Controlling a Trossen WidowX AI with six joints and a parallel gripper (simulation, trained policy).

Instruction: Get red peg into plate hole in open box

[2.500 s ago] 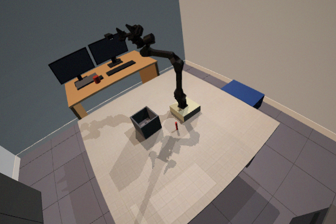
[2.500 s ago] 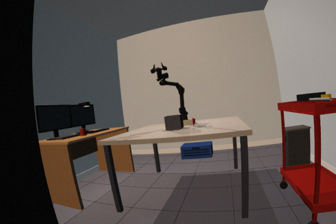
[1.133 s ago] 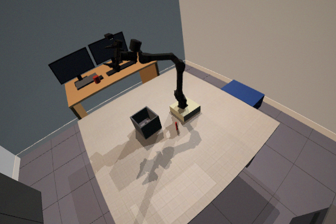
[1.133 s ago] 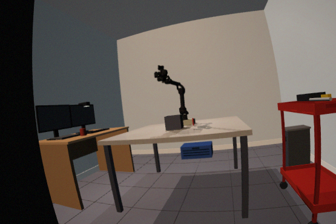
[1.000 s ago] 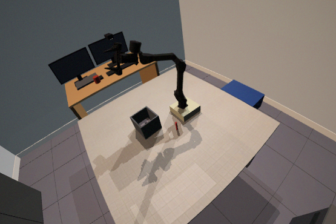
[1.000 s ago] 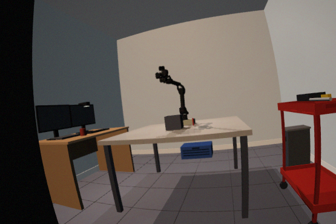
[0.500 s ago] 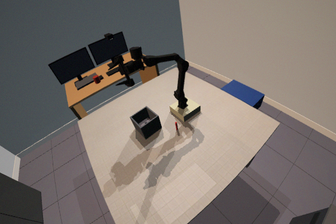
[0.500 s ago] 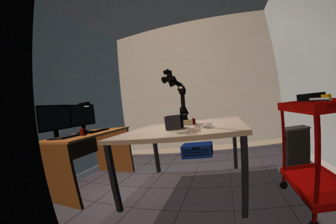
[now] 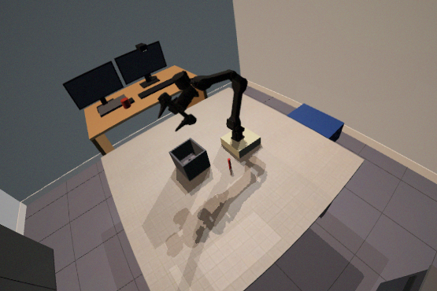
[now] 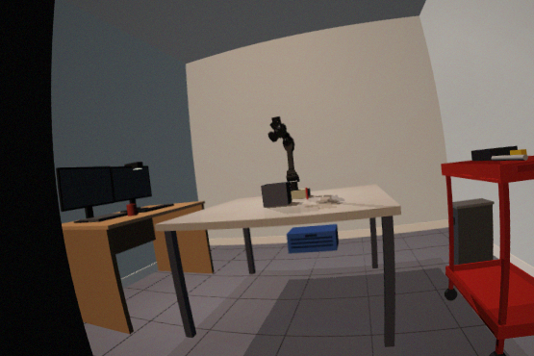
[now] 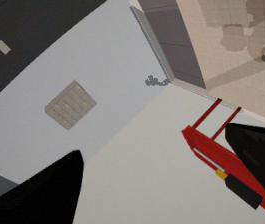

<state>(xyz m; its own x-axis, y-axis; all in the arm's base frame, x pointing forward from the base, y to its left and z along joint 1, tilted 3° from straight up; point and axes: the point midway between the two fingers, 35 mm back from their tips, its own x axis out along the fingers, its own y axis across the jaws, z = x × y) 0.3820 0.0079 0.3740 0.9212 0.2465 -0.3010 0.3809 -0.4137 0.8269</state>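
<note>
Right now the red peg is 220 mm behind my gripper tip, 90 mm to the left of it and 400 mm below it. Also, from my gripper tip: plate: 80 mm behind, 100 mm to the right, 390 mm below.
</note>
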